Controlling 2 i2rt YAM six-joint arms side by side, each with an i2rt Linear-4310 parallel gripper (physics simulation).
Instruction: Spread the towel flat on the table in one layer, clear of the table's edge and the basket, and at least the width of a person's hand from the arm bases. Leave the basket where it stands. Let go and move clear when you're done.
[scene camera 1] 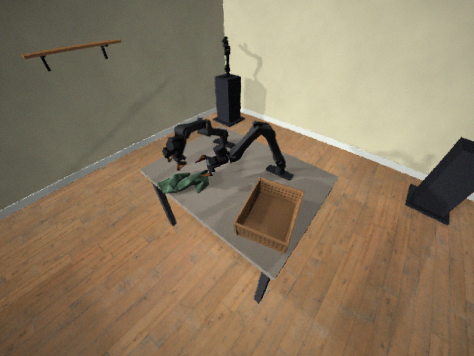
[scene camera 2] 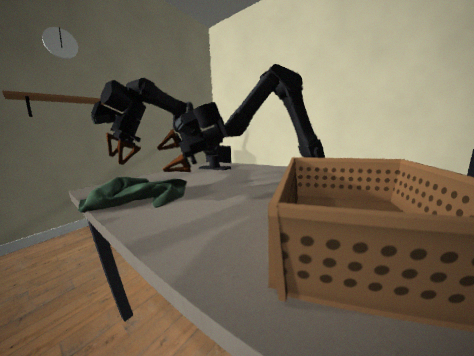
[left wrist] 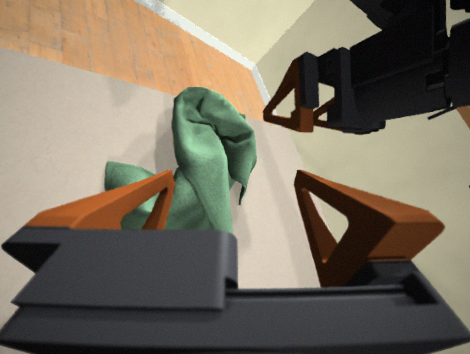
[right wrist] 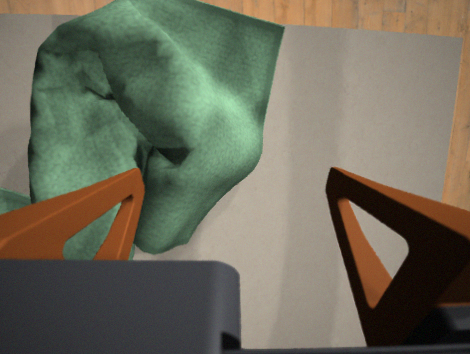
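The green towel [scene camera 1: 182, 182] [scene camera 2: 125, 192] [left wrist: 200, 150] [right wrist: 200, 115] lies bunched, with thick folds, near a corner of the grey table [scene camera 1: 225, 195] [scene camera 2: 215, 240] [left wrist: 65, 125] [right wrist: 310, 200]. One end reaches the table's edge. My left gripper [scene camera 1: 199, 168] [scene camera 2: 161, 159] [left wrist: 234, 176] is open and empty, above the table near the towel's right end in scene camera 1. My right gripper [scene camera 1: 174, 165] [scene camera 2: 116, 159] [left wrist: 288, 118] [right wrist: 235, 178] is open and empty, pointing down above the towel's far side. The brown basket [scene camera 1: 260, 239] [scene camera 2: 350, 220] stands apart from the towel.
The left arm's base [scene camera 1: 280, 172] is on the table beyond the basket. The right arm's base [scene camera 2: 215, 166] stands at the back. The two grippers are close together in scene camera 1. A dark pedestal [scene camera 1: 228, 100] with a small arm stands behind the table.
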